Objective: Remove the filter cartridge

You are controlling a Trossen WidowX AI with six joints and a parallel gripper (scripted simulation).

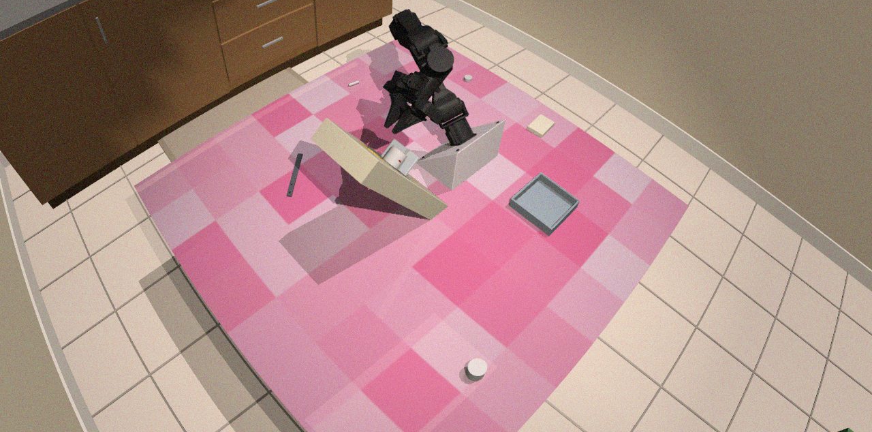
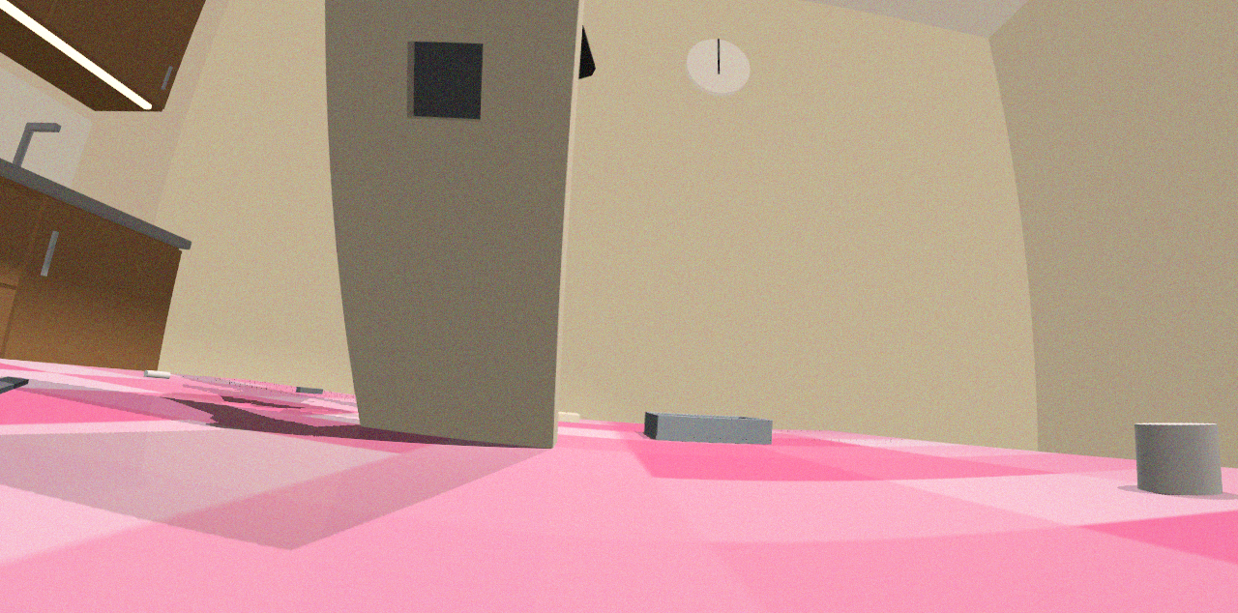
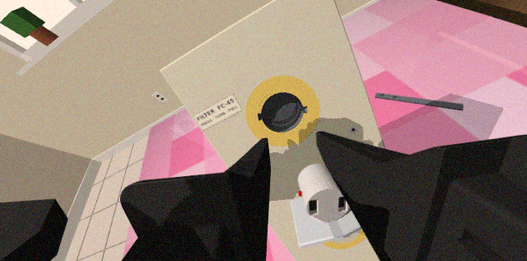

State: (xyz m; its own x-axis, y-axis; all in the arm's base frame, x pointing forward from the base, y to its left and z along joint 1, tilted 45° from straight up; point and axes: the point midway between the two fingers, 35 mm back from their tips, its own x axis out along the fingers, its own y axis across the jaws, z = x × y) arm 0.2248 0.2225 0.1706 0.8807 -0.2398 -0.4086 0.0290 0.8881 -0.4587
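Right now the white round filter cartridge is 20 mm behind my gripper tip and 100 mm below it. From my gripper tip the other things lie so: grey tray: 390 mm behind, 230 mm to the left, 310 mm below; beige pad: 630 mm behind, 20 mm to the right, 310 mm below.
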